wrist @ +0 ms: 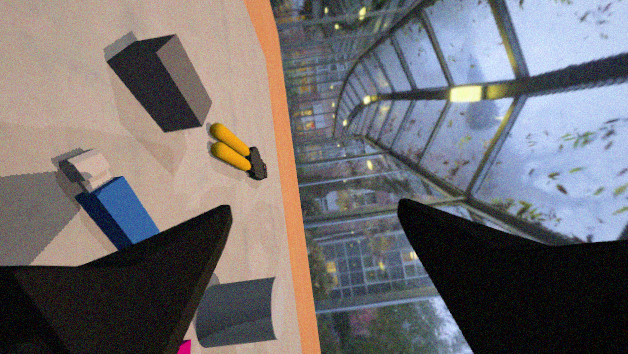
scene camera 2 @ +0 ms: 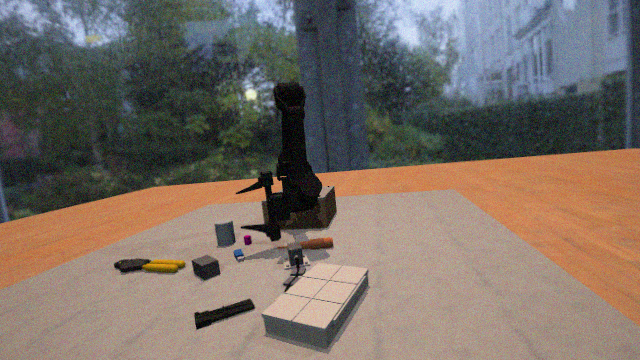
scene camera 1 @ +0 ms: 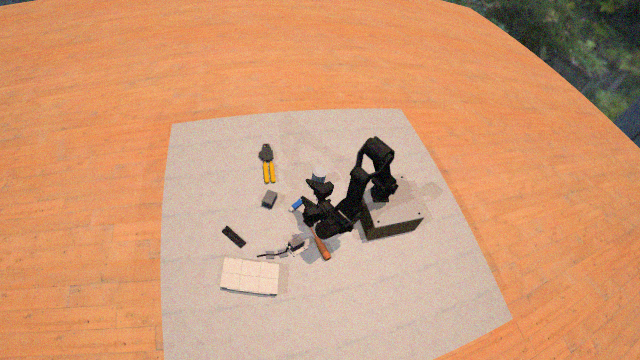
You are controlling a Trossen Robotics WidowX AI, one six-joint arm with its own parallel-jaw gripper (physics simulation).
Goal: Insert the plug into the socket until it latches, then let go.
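Frame: origin at the arm's base, x ahead, y left, z up, level; centimetres.
Where they show: gripper, fingertip midpoint: (wrist: 315, 209) (scene camera 2: 238, 210) (scene camera 1: 303, 188); arm's base, link origin: (scene camera 1: 379, 195).
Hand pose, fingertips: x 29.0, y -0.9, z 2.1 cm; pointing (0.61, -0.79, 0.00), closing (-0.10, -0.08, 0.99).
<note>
Things, the pixels of their top centre, and the offset from my fingertips. "pt": a spot on its surface instead. Level surfaces: height alone.
- blue plug, top centre: (wrist: 124, 203) (scene camera 2: 238, 253) (scene camera 1: 295, 205) dy -0.4, dx +2.0, dz -11.3 cm
- grey mat, surface height: dz -12.5 cm
- socket, top centre: (scene camera 2: 294, 245) (scene camera 1: 295, 241) dy +17.2, dx +2.8, dz -8.0 cm
- dark grey block, top centre: (wrist: 190, 82) (scene camera 2: 204, 260) (scene camera 1: 269, 196) dy -2.3, dx +12.2, dz -9.0 cm
- yellow-handled pliers, surface spot: (wrist: 232, 155) (scene camera 1: 273, 175) pt dy -13.9, dx +10.7, dz -10.6 cm
- grey cylinder, top centre: (wrist: 278, 305) (scene camera 2: 223, 221) (scene camera 1: 319, 171) dy -12.5, dx -7.5, dz -5.5 cm
- magenta piece, top centre: (scene camera 2: 247, 236) dy -4.4, dx -7.7, dz -10.0 cm
- orange screwdriver, top centre: (scene camera 2: 304, 238) (scene camera 1: 319, 239) dy +15.7, dx -5.7, dz -9.3 cm
- black bar, top centre: (scene camera 2: 224, 307) (scene camera 1: 233, 235) dy +14.2, dx +25.2, dz -10.9 cm
- tiled box, top centre: (scene camera 2: 320, 288) (scene camera 1: 249, 275) dy +30.1, dx +18.7, dz -9.0 cm
The blue plug (scene camera 1: 297, 204) (scene camera 2: 239, 254) (wrist: 131, 215) with a pale end lies on the grey mat (scene camera 1: 350, 305) (scene camera 2: 450, 280) (wrist: 200, 50). My gripper (scene camera 1: 305, 190) (scene camera 2: 239, 210) (wrist: 315, 209) is wide open and empty, its fingers raised above the mat. The plug is below and outside the gap; in the wrist view the left finger hides its near end. A small grey block on a white plate with a dark cable, which looks like the socket (scene camera 1: 296, 243) (scene camera 2: 295, 255), stands on the mat, apart from the plug. It does not show in the wrist view.
Around them are a dark grey block (scene camera 1: 270, 199) (scene camera 2: 206, 267) (wrist: 165, 85), yellow-handled pliers (scene camera 1: 269, 171) (scene camera 2: 162, 267) (wrist: 232, 155), a grey cylinder (scene camera 2: 225, 234) (wrist: 237, 312), a magenta piece (scene camera 2: 247, 240), an orange screwdriver (scene camera 1: 322, 247) (scene camera 2: 317, 243), a black bar (scene camera 1: 233, 236) (scene camera 2: 224, 313) and a tiled box (scene camera 1: 250, 267) (scene camera 2: 315, 309).
</note>
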